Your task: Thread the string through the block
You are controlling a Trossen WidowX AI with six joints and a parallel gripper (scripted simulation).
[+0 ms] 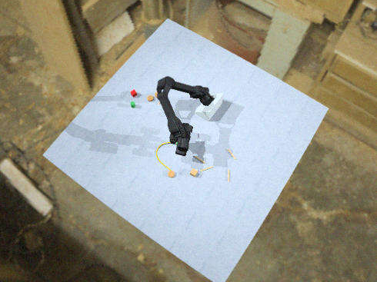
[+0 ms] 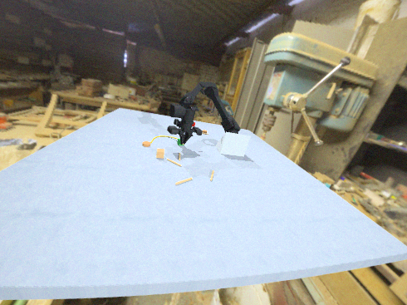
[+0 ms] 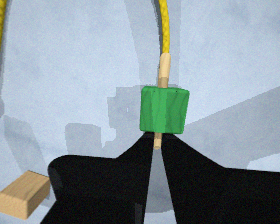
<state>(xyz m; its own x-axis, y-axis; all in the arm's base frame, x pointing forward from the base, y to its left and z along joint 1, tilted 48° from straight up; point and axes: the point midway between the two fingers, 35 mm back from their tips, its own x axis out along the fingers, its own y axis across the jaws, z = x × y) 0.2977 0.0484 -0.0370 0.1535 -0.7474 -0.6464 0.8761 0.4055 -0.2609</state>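
Now: the tan cube 16 cm to the left of my gripper tip and 9 cm ahead of it. From my gripper tip the other things lie so: round wooden button: 18 cm ahead, 6 cm to the left; green cube: 2 cm to the right, 1 cm ahead, 1 cm above; thin wooden stick: 4 cm to the right, 2 cm ahead, 1 cm above.
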